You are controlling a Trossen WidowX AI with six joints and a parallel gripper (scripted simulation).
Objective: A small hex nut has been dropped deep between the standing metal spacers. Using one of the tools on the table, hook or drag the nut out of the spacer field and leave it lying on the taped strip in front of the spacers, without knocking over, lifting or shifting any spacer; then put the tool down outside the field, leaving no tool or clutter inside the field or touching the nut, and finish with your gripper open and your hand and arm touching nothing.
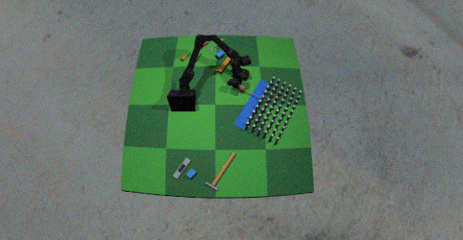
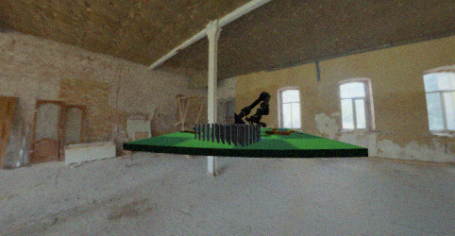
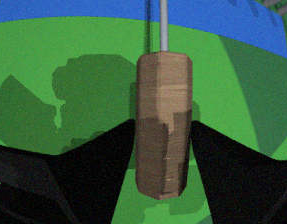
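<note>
My gripper tip is 120 mm to the left of the blue taped strip, 90 mm short of it and 40 mm above it. The rest, counted from my gripper tip: orange bar 240 mm to the left, 50 mm behind, 20 mm below; red stick 460 mm to the left, 180 mm behind, 30 mm below; grey block 540 mm to the right, 440 mm behind, 20 mm below.
</note>
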